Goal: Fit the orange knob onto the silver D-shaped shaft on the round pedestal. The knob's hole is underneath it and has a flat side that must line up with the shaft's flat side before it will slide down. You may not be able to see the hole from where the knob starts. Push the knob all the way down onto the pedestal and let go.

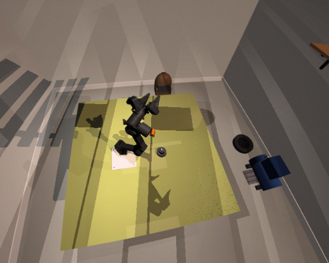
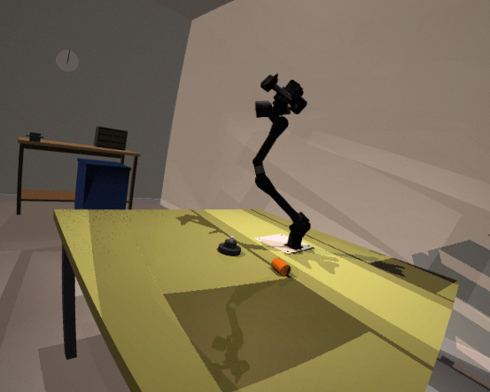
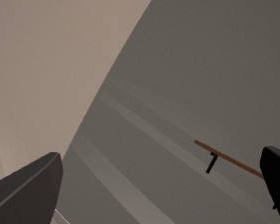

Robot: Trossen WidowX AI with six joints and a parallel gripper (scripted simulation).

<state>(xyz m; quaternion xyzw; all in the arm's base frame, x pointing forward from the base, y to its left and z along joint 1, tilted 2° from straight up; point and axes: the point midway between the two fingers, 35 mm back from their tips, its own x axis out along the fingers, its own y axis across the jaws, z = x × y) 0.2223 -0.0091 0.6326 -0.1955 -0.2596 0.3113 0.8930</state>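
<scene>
Now: gripper tip 2 cm short of the orange knob, 16 cm to the right of it and 62 cm above it. Round my gripper tip: round black pedestal 7 cm ahead, 6 cm to the right, 61 cm below.
</scene>
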